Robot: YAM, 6 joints.
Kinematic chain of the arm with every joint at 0, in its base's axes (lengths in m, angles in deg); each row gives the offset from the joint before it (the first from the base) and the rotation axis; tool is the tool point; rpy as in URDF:
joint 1: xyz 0 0 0.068 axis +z
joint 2: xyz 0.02 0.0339 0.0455 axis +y
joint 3: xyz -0.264 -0.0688 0 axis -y
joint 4: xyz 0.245 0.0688 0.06 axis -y
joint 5: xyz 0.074 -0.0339 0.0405 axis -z
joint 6: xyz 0.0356 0 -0.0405 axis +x
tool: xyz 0 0 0 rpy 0 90 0
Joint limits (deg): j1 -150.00..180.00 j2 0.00..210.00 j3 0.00..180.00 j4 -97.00..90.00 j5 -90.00..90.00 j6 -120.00..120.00
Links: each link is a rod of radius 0.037 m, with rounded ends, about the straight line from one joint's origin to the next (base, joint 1, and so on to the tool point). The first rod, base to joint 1, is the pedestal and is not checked.
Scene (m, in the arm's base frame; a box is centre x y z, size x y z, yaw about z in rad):
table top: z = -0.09
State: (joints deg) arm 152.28 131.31 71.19 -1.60 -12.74 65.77
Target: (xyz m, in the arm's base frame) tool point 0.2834 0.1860 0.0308
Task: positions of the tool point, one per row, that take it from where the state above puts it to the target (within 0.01 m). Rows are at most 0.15 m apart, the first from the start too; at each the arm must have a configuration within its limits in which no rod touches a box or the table.
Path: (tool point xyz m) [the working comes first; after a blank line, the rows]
Joints at the target: 33.25 121.79 55.21 -8.89 -0.25 65.77
Straight joint move there: clear.

1: -0.3067 0.2726 0.0330
2: -0.2204 0.3346 0.0325
3: -0.1232 0.3708 0.0321
4: -0.0224 0.3800 0.0317
5: 0.0747 0.3628 0.0314
6: 0.1615 0.3218 0.0311
7: 0.2325 0.2611 0.0310
8: 0.2834 0.1860 0.0308

